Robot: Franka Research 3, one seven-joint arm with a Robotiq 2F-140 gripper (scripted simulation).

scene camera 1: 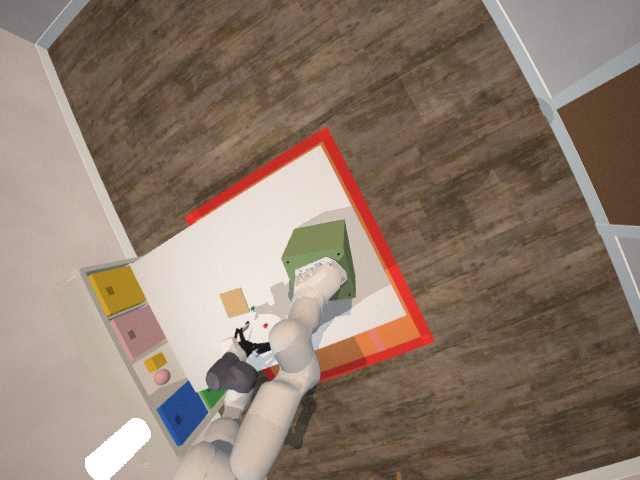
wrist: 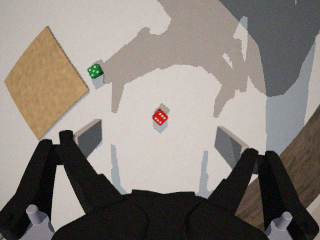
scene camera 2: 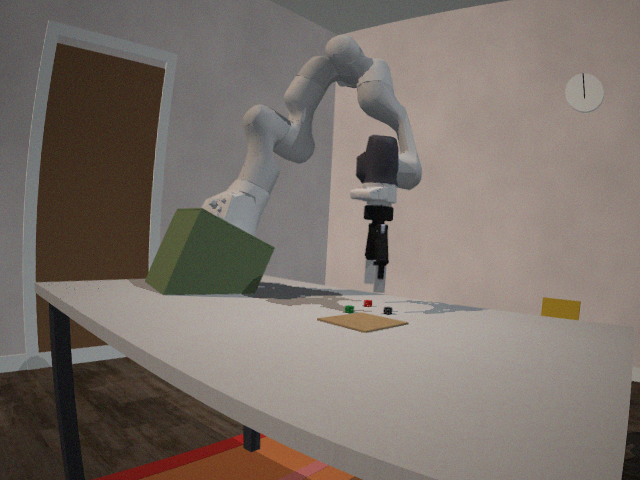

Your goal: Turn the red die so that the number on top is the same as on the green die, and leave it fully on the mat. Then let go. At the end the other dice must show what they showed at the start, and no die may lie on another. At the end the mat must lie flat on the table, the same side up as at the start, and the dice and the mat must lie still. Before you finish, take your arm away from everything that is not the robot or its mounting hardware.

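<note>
I can see my gripper (scene camera 2: pixel 373 287), and the wrist view shows me my gripper (wrist: pixel 159 133) as well. There is also a tan mat (scene camera 2: pixel 363 322), and I see the tan mat (wrist: pixel 47 85) too.
</note>
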